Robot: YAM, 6 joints.
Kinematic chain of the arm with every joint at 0, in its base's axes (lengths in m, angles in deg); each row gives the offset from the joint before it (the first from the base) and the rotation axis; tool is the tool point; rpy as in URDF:
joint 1: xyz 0 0 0.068 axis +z
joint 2: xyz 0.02 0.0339 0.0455 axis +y
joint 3: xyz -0.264 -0.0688 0 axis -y
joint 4: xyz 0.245 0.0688 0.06 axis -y
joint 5: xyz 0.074 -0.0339 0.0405 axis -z
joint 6: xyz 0.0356 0 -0.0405 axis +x
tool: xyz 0 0 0 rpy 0 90 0
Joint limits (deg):
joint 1: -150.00..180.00
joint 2: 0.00..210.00
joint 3: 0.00..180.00
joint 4: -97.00..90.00
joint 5: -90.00..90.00
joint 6: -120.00..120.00
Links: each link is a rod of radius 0.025 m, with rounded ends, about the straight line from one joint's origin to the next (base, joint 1, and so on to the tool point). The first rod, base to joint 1, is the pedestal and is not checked.
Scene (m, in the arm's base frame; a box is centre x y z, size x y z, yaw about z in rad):
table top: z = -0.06
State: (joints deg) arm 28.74 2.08 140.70 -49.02 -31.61 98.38
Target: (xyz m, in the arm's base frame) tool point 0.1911 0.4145 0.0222
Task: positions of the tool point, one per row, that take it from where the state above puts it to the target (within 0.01 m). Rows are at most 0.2 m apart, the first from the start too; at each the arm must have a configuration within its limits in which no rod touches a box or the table.
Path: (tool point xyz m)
1: -0.3281 -0.1846 0.4693
2: -0.2175 -0.1333 0.5615
3: -0.0992 -0.0572 0.6138
4: 0.0138 0.0369 0.6227
5: 0.1106 0.1398 0.5885
6: 0.1829 0.2402 0.5155
7: 0.2259 0.3266 0.4115
8: 0.2391 0.3889 0.2866
9: 0.2255 0.4196 0.1528
10: 0.1911 0.4145 0.0222

